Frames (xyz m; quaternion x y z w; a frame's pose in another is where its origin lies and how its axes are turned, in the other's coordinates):
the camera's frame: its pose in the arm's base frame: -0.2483 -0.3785 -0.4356 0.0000 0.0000 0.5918 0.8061
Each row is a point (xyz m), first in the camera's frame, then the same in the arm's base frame.
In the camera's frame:
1: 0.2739 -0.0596 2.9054
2: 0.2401 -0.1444 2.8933
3: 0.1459 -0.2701 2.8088
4: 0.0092 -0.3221 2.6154
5: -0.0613 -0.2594 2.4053
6: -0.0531 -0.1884 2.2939
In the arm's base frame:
1: -0.1094 -0.1350 2.4698
2: -0.0386 -0.1927 2.4577
3: 0.0531 -0.3202 2.3732
4: 0.0618 -0.4662 2.1798
5: -0.0192 -0.5147 1.9697
6: -0.0845 -0.4856 1.8583

